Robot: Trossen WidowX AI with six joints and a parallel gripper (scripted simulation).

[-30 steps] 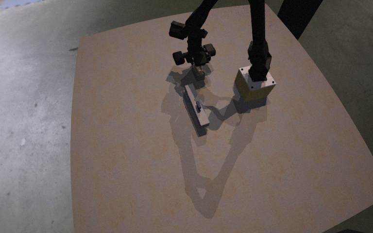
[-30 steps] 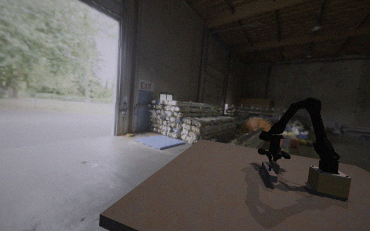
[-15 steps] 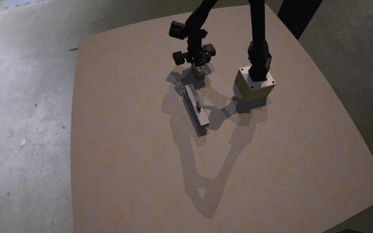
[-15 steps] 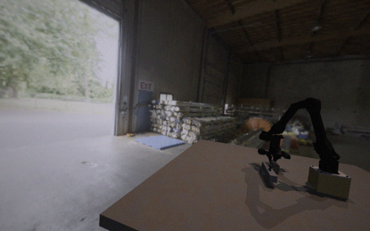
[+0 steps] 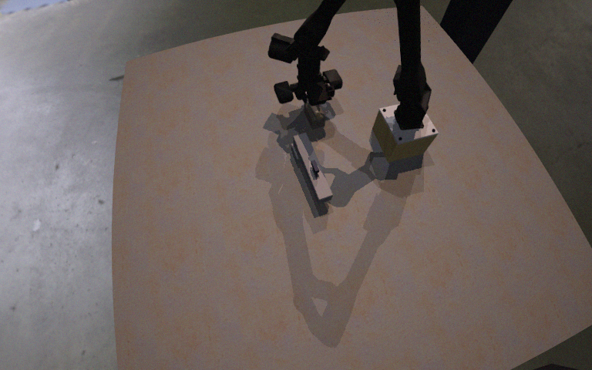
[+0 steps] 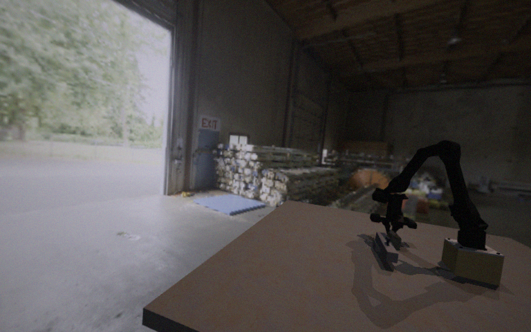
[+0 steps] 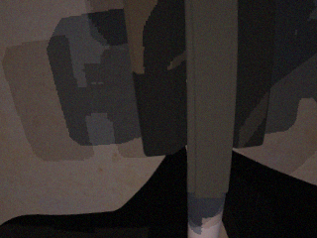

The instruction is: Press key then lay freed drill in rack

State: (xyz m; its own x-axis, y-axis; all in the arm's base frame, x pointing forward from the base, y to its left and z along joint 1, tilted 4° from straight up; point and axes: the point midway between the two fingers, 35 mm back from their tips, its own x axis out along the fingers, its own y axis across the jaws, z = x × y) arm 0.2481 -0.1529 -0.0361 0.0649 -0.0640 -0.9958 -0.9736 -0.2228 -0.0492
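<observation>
My gripper tip is now 1 cm past the drill, 4 cm to the right of it and 4 cm below it. From my gripper tip the other things lie so: grey fixture block (2 cm ahead, 23 cm to the left, 3 cm above); dark key (2 cm ahead, 25 cm to the left, 4 cm above).
</observation>
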